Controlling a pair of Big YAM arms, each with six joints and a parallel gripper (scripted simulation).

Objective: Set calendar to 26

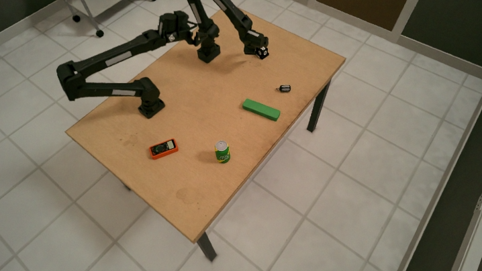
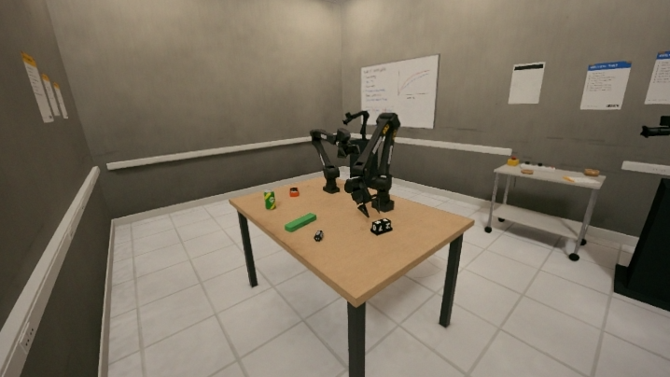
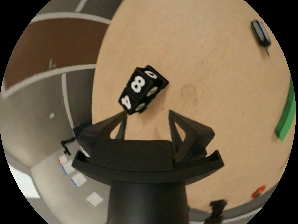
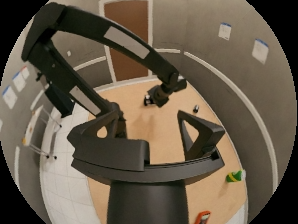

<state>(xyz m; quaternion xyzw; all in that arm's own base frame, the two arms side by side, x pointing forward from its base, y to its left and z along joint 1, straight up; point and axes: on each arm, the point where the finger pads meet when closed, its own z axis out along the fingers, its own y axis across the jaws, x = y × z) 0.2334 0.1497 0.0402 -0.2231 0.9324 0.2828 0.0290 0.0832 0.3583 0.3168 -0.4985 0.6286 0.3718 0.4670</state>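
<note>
My left hand is 60 mm to the right of the black calendar cube, 50 mm above it and 20 mm past it.
</note>
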